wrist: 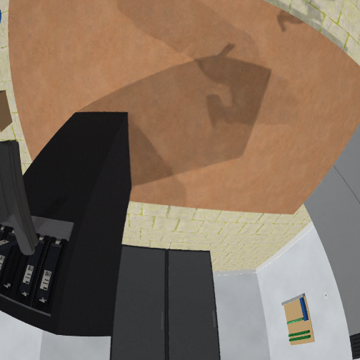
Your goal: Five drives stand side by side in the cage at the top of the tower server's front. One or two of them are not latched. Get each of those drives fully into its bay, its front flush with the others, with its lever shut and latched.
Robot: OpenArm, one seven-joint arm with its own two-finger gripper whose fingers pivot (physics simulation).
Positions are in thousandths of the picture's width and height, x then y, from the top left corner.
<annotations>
A black tower server (229, 485): 36 cm from the lens.
</annotations>
